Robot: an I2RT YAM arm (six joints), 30 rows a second.
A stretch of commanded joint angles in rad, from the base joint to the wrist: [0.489, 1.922, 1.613, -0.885, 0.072, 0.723]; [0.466, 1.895, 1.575, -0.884, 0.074, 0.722]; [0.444, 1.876, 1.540, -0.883, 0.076, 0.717]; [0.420, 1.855, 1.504, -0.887, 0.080, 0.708]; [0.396, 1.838, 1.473, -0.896, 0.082, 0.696]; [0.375, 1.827, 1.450, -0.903, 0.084, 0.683]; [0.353, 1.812, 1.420, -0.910, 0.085, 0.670]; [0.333, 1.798, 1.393, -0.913, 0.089, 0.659]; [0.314, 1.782, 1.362, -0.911, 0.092, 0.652]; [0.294, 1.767, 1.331, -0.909, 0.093, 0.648]
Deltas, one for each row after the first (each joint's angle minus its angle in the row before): [-0.023, -0.027, -0.038, 0.001, 0.002, -0.001]; [-0.022, -0.019, -0.035, 0.001, 0.002, -0.005]; [-0.024, -0.021, -0.036, -0.004, 0.004, -0.009]; [-0.024, -0.017, -0.031, -0.009, 0.002, -0.012]; [-0.021, -0.011, -0.023, -0.007, 0.002, -0.013]; [-0.022, -0.015, -0.030, -0.007, 0.001, -0.013]; [-0.020, -0.014, -0.027, -0.003, 0.004, -0.011]; [-0.019, -0.016, -0.031, 0.002, 0.003, -0.007]; [-0.020, -0.015, -0.031, 0.002, 0.001, -0.004]
